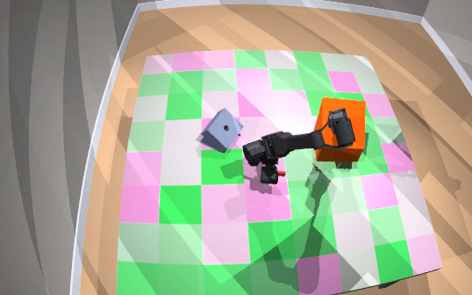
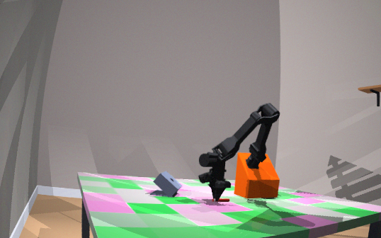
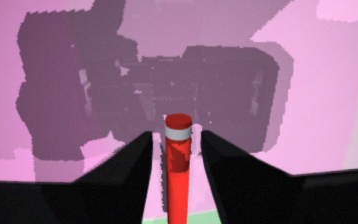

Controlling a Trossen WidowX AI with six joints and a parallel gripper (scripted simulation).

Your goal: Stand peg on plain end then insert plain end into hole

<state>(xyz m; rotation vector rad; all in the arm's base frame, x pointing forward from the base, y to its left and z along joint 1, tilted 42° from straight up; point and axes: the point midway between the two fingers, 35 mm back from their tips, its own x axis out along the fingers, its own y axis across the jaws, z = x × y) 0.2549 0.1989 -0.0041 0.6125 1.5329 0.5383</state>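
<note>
My gripper tip is 1 cm past the red peg. Also, from my gripper tip: grey-blue sloped panel 18 cm ahead, 16 cm to the right, 5 cm above.
</note>
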